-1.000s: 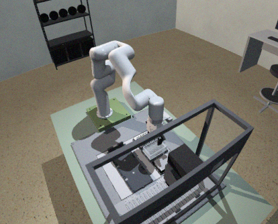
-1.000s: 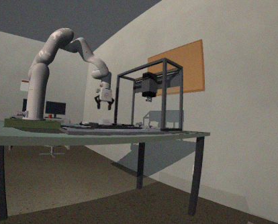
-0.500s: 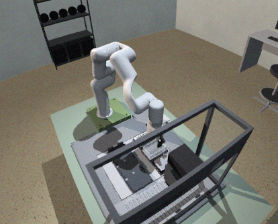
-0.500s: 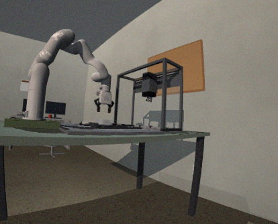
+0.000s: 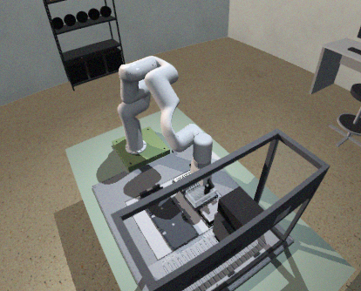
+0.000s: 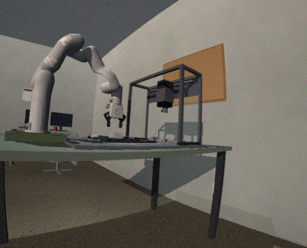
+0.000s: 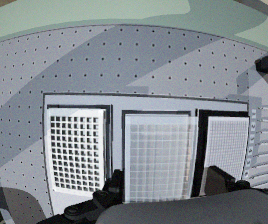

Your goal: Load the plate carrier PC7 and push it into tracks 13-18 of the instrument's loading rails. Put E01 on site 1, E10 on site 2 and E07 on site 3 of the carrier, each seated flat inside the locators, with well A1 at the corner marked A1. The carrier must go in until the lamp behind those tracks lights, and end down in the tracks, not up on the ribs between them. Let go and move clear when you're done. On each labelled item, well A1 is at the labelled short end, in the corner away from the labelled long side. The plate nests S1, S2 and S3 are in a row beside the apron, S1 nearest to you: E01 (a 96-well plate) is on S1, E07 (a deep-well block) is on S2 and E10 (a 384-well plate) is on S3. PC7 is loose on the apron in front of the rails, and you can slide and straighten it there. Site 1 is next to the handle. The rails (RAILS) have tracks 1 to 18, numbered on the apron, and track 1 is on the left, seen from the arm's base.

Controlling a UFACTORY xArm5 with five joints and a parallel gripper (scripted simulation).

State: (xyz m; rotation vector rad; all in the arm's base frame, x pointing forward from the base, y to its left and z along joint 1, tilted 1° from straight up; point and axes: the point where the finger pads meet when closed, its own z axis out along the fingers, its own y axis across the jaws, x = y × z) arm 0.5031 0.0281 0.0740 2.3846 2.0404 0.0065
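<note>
The pale block lies 70 mm below my hand. The rest, counted from my hand: deep-well block E07: 110 mm ahead, 70 mm below, 20 mm to the right; 96-well plate E01: 110 mm behind, 70 mm below, 20 mm to the left; nest S2: 90 mm below.
</note>
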